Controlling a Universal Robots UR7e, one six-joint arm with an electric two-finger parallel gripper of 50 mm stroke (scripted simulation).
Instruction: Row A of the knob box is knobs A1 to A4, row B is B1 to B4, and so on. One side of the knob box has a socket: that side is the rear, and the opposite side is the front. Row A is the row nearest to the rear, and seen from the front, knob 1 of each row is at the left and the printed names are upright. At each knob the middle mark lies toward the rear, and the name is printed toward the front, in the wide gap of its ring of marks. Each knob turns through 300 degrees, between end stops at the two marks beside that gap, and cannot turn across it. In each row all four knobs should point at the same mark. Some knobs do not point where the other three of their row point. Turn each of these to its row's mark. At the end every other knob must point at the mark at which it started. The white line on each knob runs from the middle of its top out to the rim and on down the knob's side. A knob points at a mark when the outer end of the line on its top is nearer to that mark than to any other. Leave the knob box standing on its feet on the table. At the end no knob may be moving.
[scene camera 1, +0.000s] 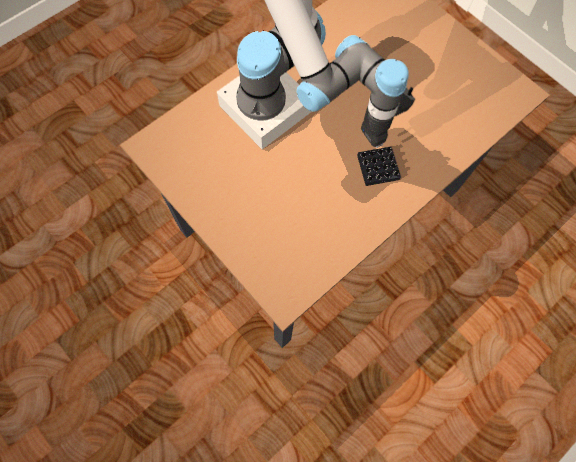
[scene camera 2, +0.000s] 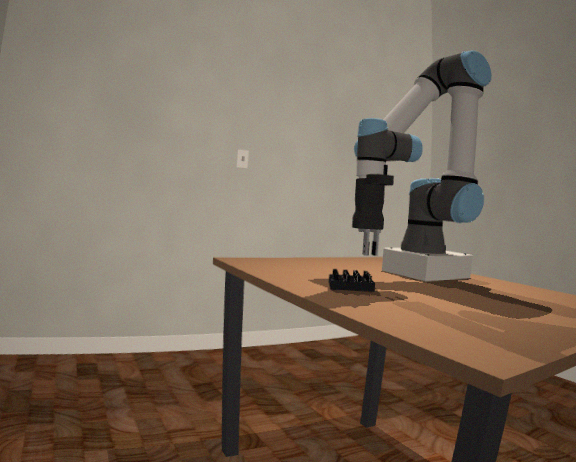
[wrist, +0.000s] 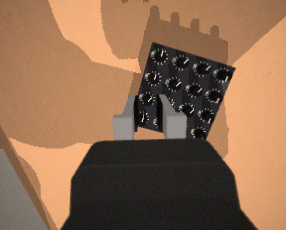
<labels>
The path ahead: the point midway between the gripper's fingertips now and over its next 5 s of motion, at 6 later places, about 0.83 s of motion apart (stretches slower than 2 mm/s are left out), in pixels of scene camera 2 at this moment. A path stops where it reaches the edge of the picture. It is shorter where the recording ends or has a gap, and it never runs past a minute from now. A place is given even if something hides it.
My gripper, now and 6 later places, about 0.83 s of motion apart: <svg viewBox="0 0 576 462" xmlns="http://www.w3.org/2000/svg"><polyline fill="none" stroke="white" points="369,255 368,253 368,256 367,266 367,271 366,275 367,263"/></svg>
</labels>
